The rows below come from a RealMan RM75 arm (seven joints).
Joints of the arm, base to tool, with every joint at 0 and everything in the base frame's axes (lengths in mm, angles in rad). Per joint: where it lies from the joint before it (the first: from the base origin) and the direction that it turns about. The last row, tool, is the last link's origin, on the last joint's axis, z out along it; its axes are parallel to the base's.
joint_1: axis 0 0 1 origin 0 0 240.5
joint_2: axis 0 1 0 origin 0 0 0
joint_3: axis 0 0 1 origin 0 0 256
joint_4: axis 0 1 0 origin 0 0 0
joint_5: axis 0 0 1 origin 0 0 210
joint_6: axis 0 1 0 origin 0 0 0
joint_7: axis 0 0 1 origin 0 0 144
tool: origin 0 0 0
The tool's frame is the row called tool.
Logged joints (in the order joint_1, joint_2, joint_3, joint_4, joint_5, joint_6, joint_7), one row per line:
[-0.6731 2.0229 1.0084 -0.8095 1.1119 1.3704 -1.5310]
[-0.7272 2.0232 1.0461 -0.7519 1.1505 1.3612 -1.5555]
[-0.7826 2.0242 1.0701 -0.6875 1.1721 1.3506 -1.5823]
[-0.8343 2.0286 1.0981 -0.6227 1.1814 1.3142 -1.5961]
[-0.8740 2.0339 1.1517 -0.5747 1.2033 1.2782 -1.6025]
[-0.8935 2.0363 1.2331 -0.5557 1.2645 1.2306 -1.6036]
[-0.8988 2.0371 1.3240 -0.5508 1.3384 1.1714 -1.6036]
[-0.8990 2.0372 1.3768 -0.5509 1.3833 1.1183 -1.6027]
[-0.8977 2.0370 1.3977 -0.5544 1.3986 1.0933 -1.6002]
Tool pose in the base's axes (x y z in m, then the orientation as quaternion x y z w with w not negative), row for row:
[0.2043 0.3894 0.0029 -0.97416 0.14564 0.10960 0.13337]
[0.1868 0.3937 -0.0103 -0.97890 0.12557 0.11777 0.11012]
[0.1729 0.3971 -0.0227 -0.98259 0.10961 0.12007 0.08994]
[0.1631 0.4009 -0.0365 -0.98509 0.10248 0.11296 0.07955]
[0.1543 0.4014 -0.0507 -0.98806 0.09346 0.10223 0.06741]
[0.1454 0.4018 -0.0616 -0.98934 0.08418 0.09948 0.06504]
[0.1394 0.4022 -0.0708 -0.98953 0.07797 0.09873 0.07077]
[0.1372 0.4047 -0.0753 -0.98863 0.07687 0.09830 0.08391]
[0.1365 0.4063 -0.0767 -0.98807 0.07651 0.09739 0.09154]
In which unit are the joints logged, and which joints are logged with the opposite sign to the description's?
The joints are logged in radians. Opposite sign: joint_1, joint_3.
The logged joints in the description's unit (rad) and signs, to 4 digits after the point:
[0.6731 2.0229 -1.0084 -0.8095 1.1119 1.3704 -1.5310]
[0.7272 2.0232 -1.0461 -0.7519 1.1505 1.3612 -1.5555]
[0.7826 2.0242 -1.0701 -0.6875 1.1721 1.3506 -1.5823]
[0.8343 2.0286 -1.0981 -0.6227 1.1814 1.3142 -1.5961]
[0.8740 2.0339 -1.1517 -0.5747 1.2033 1.2782 -1.6025]
[0.8935 2.0363 -1.2331 -0.5557 1.2645 1.2306 -1.6036]
[0.8988 2.0371 -1.3240 -0.5508 1.3384 1.1714 -1.6036]
[0.8990 2.0372 -1.3768 -0.5509 1.3833 1.1183 -1.6027]
[0.8977 2.0370 -1.3977 -0.5544 1.3986 1.0933 -1.6002]

